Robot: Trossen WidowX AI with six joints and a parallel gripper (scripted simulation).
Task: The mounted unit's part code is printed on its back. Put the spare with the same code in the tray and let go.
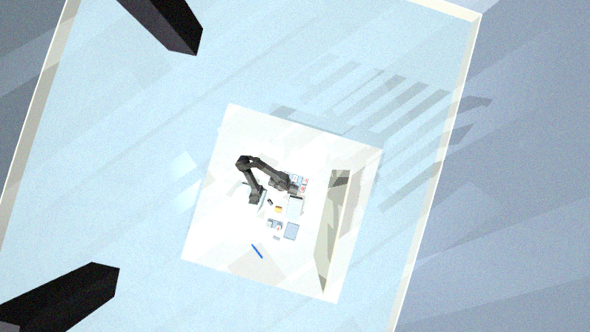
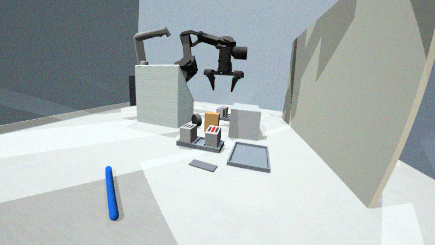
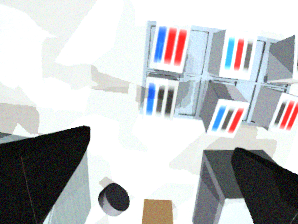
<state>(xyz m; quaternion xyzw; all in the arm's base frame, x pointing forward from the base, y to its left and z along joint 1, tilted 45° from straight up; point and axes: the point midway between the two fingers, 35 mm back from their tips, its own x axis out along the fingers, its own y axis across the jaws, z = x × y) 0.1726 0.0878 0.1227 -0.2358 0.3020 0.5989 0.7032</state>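
The grey spare block is 1 cm to the left of my gripper tip and 10 cm below it. Round my gripper tip: mounted unit 12 cm ahead, 16 cm to the right, 9 cm below; then rack 34 cm to the right, 13 cm below; then orange box 21 cm to the right, 10 cm below.
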